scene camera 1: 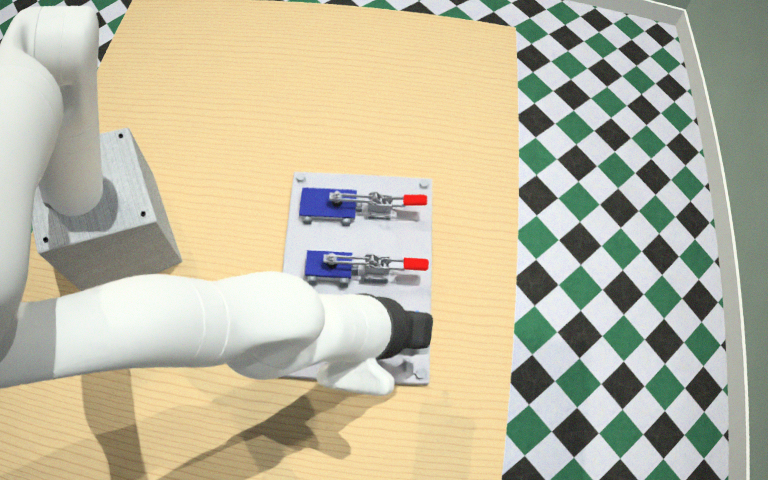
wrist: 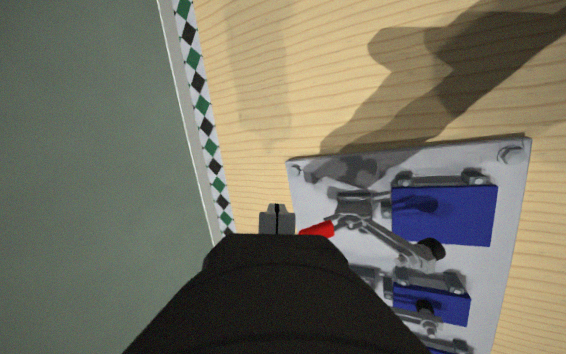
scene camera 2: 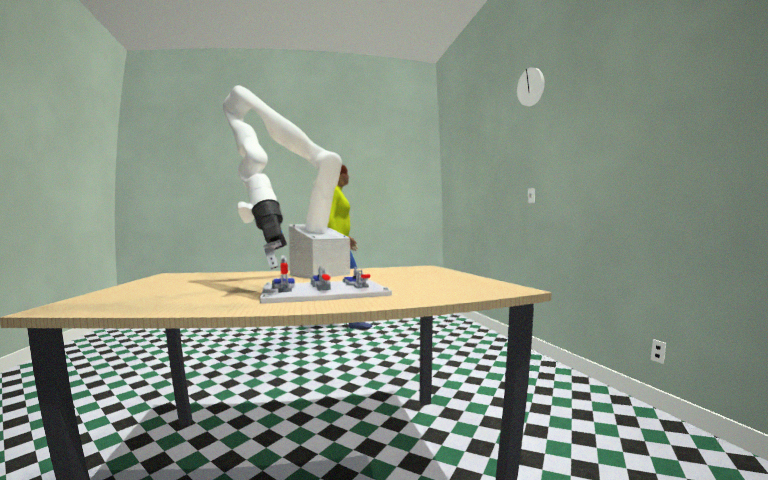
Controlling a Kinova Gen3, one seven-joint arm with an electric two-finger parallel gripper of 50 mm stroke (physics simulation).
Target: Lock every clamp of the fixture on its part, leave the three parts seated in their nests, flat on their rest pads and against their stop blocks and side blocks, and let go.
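Frame: origin at the arm's base, x ahead, y left, z up, level; centimetres.
Seen in the pictures: gripper, fingertip midpoint: [scene camera 1: 424,345] [wrist: 276,214] [scene camera 2: 274,267]; arm's base, link origin: [scene camera 1: 74,190] [scene camera 2: 315,229].
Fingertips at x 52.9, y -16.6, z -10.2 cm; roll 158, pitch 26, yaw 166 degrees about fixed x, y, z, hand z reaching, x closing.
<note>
Offsets run from my fingertips to a thing's top centre. "*": to the spot under its first point. Level surfaces: height alone.
Blue parts @[* dx -15.5, dy +24.4, dz -5.7 cm] [scene camera 1: 327,202] @[* dx -14.3, dy +12.9, dz -3.9 cm] [scene camera 1: 328,264] lie flat in the first two nests of the grey fixture plate [scene camera 1: 317,236] [scene camera 2: 362,291] [wrist: 492,280]. Their clamps have red handles @[dx -1.7, dy +24.4, dz -2.8 cm] [scene camera 1: 415,199] @[dx -1.4, dy +13.4, dz -2.6 cm] [scene camera 1: 415,264] lying low and their arms down on the parts. The third blue part @[dx -14.9, dy +2.4, dz -5.2 cm] [wrist: 445,215] lies in its nest. Its clamp is unlocked: its red handle @[dx -4.6, dy +2.4, dz +0.8 cm] [scene camera 2: 284,266] [wrist: 317,229] stands up and its black tip @[* dx -12.8, dy +1.9, dz +0.6 cm] [wrist: 431,248] is raised off the part. My gripper [scene camera 2: 272,262] [wrist: 276,214] is shut and empty, above and close beside that handle. In scene camera 1 my arm hides this clamp and part.
The robot's base block [scene camera 1: 107,226] [scene camera 2: 320,251] stands behind the fixture on the wooden table @[dz -8.8 cm] [scene camera 1: 254,84] [scene camera 2: 441,283]. The two locked clamps stand beside the third one on the plate. A person in a yellow top [scene camera 2: 339,210] stands behind the base.
</note>
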